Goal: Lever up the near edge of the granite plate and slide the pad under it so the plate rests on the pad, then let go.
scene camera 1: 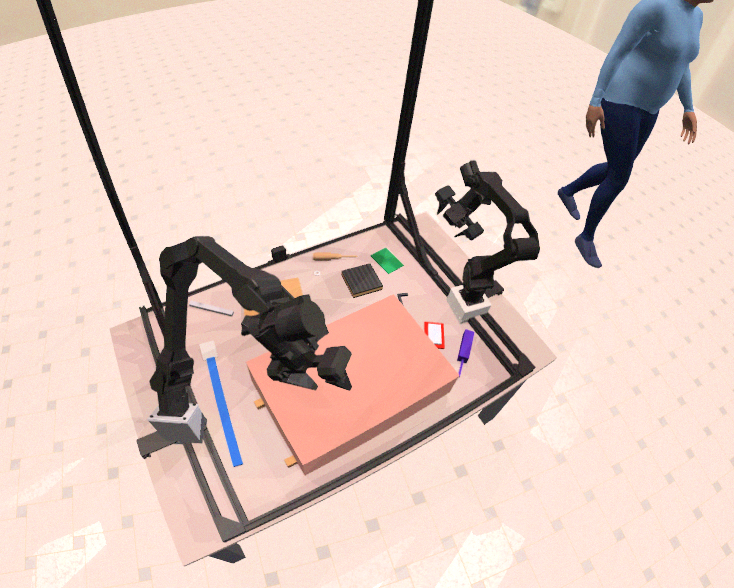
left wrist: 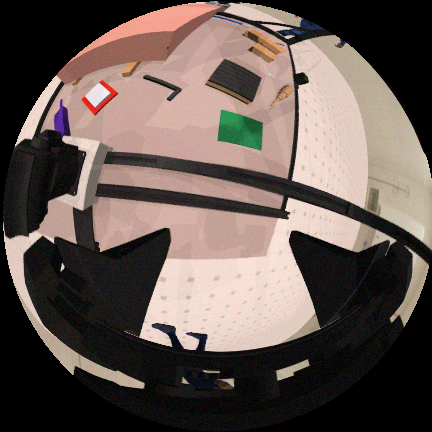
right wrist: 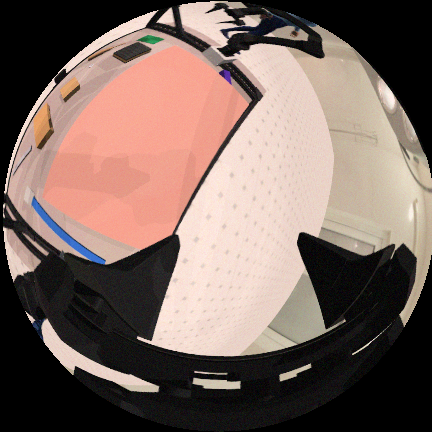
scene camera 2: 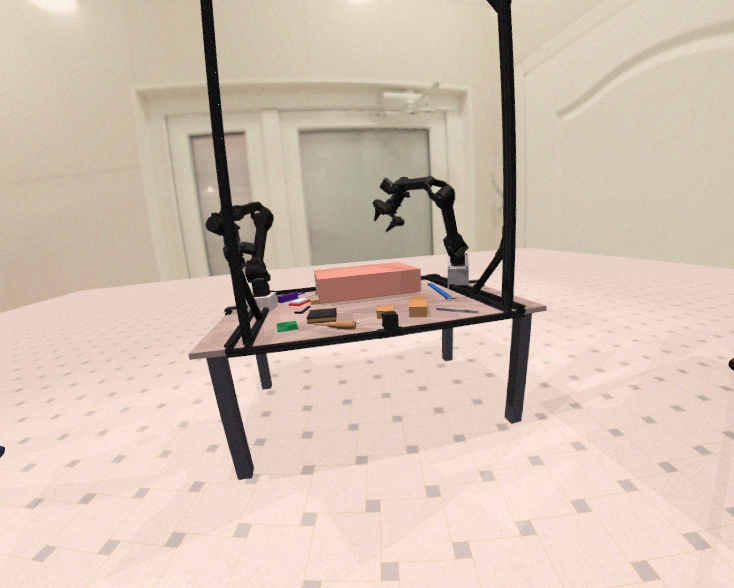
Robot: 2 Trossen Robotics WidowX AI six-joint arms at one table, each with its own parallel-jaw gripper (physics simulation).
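Seen in the pictures: left gripper, fingertip midpoint: (scene camera 1: 446,225) (left wrist: 232,235); right gripper, fingertip midpoint: (scene camera 1: 333,388) (right wrist: 241,239) (scene camera 2: 380,226); left arm's base, link origin: (scene camera 1: 471,296) (left wrist: 67,169) (right wrist: 224,51) (scene camera 2: 261,295); right arm's base, link origin: (scene camera 1: 173,410) (scene camera 2: 457,261).
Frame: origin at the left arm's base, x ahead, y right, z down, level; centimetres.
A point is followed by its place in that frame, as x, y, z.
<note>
The granite plate, a big salmon slab (scene camera 1: 373,361) @[39.6, -15.0, -5.7] (scene camera 2: 367,284) @[46.6, -0.5, -1.3] (left wrist: 140,37) (right wrist: 150,110) @[45.0, -14.0, -5.7], lies flat on thin wooden strips (scene camera 1: 259,403) @[70.3, -13.3, 4.4] (left wrist: 131,69) @[22.1, -1.8, 4.8]. The pad, a black ribbed square with a tan base (scene camera 1: 361,280) @[29.7, 18.8, 4.1] (scene camera 2: 322,315) @[29.8, 23.3, 4.1] (left wrist: 235,81) @[27.1, 19.8, 4.1] (right wrist: 132,52), lies apart from it, beyond its far edge in scene camera 1. My right gripper (scene camera 1: 332,388) @[55.2, -28.1, -25.5] (scene camera 2: 381,224) @[55.2, -28.1, -25.5] (right wrist: 241,239) @[55.2, -28.1, -25.5] is open and empty, high above the plate. My left gripper (scene camera 1: 447,225) @[0.9, 21.6, -10.8] (left wrist: 232,235) @[0.9, 21.6, -10.8] is open and empty, raised near its own base, away from plate and pad; a frame post partly hides it in scene camera 2.
A blue bar (scene camera 1: 224,410) @[80.0, -12.2, 5.6] (right wrist: 67,235) @[79.3, -14.0, 5.7] lies beside the plate, near a white block (scene camera 1: 208,350) @[81.1, 7.3, 5.2]. Orange blocks (scene camera 2: 417,306) @[63.2, 25.8, 2.5] (right wrist: 44,126), a wooden-handled tool (scene camera 1: 325,256) @[37.8, 31.8, 3.9], a green sheet (scene camera 1: 387,260) @[17.3, 26.2, 6.1], a black L-shaped piece (left wrist: 165,86) @[19.6, 8.3, 6.1], a red-and-white card (scene camera 1: 434,334) @[15.4, -6.7, 5.0] and a purple tool (scene camera 1: 465,346) @[8.9, -14.4, 3.3] lie around.
</note>
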